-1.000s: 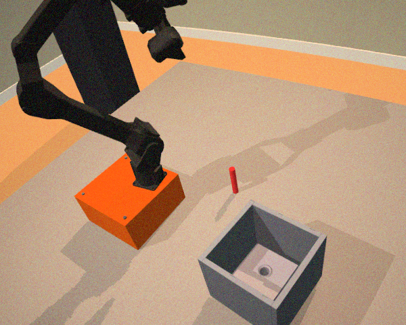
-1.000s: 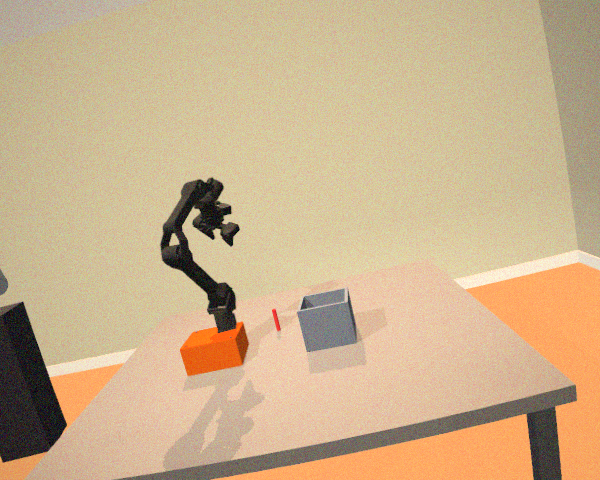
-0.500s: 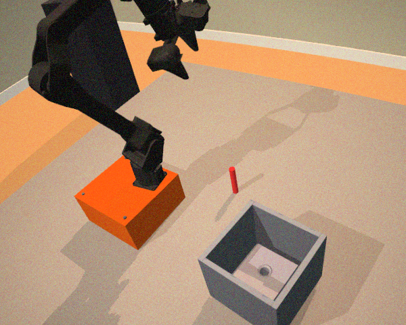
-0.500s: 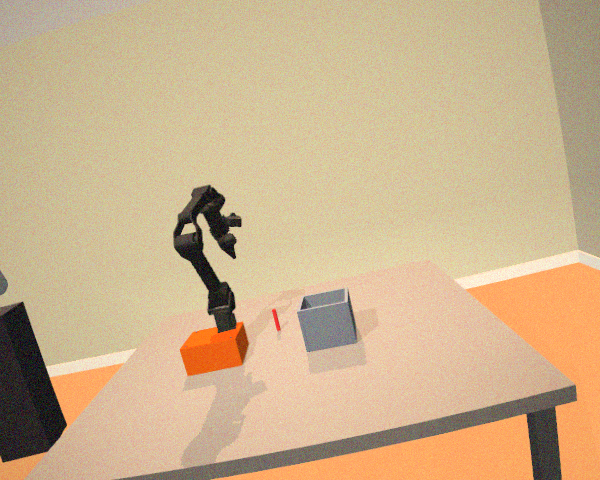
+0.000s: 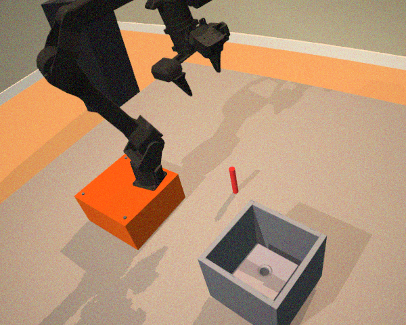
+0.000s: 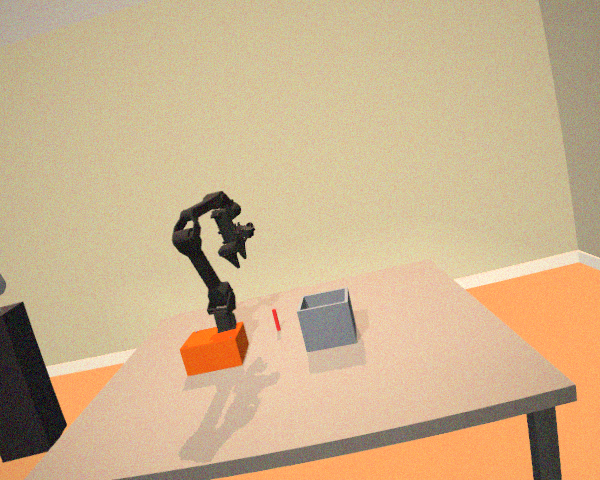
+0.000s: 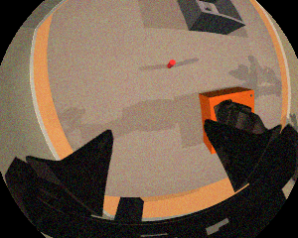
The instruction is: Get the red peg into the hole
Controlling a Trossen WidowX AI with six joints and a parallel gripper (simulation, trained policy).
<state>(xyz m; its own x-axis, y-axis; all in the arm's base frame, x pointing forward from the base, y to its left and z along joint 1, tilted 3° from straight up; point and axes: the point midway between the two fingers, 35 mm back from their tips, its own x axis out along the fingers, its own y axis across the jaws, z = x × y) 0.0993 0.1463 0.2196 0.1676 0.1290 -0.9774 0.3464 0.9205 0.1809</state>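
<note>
Right now my gripper tip is 220 mm above the red peg, 70 mm to the left of it and 70 mm short of it. The rest, counted from my gripper tip: pale plate (290 mm to the right, 220 mm below, 220 mm ahead).
</note>
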